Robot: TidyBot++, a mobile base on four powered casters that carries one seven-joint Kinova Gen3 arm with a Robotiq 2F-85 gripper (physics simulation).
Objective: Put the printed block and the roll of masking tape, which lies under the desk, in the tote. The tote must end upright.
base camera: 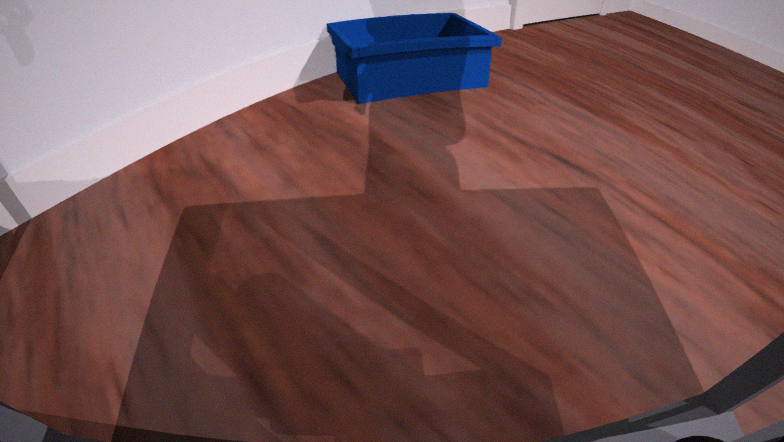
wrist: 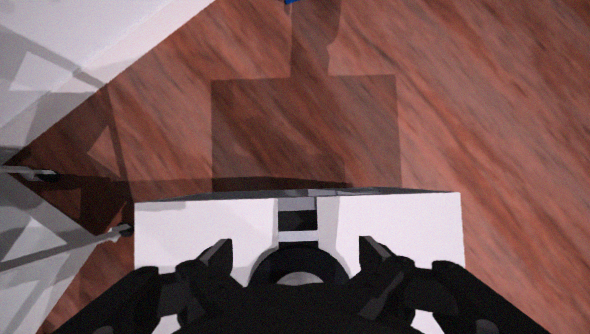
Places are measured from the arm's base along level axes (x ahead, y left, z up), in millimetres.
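Where they show: gripper, fingertip midpoint: [wrist: 295, 251].
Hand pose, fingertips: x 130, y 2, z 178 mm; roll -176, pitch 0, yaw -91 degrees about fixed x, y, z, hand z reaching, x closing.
Note:
After its pixels a point has its place.
The blue tote [base camera: 422, 71] {x 806, y -103, z -346 mm} stands upright on the floor against the wall, at the top middle of the base camera view. A small blue piece of it [wrist: 291, 1] {x 777, y -4, z -390 mm} shows at the top edge of the wrist view. The inside floor of the tote is hidden behind its front wall. The printed block and the roll of masking tape do not show in either view. My gripper [wrist: 295, 251] {x 130, y 2, z 177 mm} is open and empty, above the white top of my base and well away from the tote.
The white wall [base camera: 137, 60] {x 709, y 395, z -221 mm} [wrist: 60, 30] {x 570, y 578, z -203 mm} runs along the left. A white door panel [base camera: 560, 9] {x 1561, y -761, z -345 mm} is at the back. The base's white top [wrist: 400, 225] lies under the gripper. Thin grey bars [wrist: 65, 245] {x 48, y 522, z -175 mm} show at the left of the wrist view. Shadows fall across the wooden floor [base camera: 549, 131] {x 675, y -317, z -396 mm}.

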